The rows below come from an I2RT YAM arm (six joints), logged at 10 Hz.
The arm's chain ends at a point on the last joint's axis. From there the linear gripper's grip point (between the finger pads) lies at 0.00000 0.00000 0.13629 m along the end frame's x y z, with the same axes.
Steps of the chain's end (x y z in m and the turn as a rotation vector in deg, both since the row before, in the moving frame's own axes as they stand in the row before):
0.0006 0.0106 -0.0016 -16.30 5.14 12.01
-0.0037 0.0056 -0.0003 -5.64 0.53 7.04
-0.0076 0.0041 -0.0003 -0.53 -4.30 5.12
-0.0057 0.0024 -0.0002 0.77 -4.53 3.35
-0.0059 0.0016 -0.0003 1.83 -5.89 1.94
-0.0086 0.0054 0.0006 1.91 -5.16 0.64
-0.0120 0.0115 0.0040 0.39 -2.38 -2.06
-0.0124 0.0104 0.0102 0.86 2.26 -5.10
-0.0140 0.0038 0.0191 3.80 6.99 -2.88
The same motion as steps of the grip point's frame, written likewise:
0.0085 0.0498 -0.0076 -16.30 5.14 12.01
-0.0033 0.0190 -0.0010 -5.64 0.53 7.04
-0.0179 0.0049 -0.0007 -0.53 -4.30 5.12
-0.0164 0.0003 -0.0006 0.77 -4.53 3.35
-0.0198 -0.0030 -0.0011 1.83 -5.89 1.94
-0.0208 0.0008 0.0000 1.91 -5.16 0.64
-0.0177 0.0107 0.0039 0.39 -2.38 -2.06
-0.0071 0.0081 0.0101 0.86 2.26 -5.10
0.0023 -0.0056 0.0178 3.80 6.99 -2.88

